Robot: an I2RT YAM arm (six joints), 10 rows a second.
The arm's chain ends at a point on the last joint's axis. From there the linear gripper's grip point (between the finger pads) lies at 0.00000 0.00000 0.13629 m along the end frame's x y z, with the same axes.
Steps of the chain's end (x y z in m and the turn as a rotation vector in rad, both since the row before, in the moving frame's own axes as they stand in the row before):
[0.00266, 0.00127, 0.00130, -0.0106, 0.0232, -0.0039]
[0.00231, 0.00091, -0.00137, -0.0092, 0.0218, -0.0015]
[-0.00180, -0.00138, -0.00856, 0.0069, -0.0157, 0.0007]
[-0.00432, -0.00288, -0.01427, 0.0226, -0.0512, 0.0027]
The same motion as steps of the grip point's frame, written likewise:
[0.00582, 0.00271, 0.00126, -0.0106, 0.0232, -0.0039]
[0.00528, 0.00216, -0.00141, -0.0092, 0.0218, -0.0015]
[-0.00394, -0.00232, -0.00858, 0.0069, -0.0157, 0.0007]
[-0.01129, -0.00597, -0.01448, 0.0226, -0.0512, 0.0027]

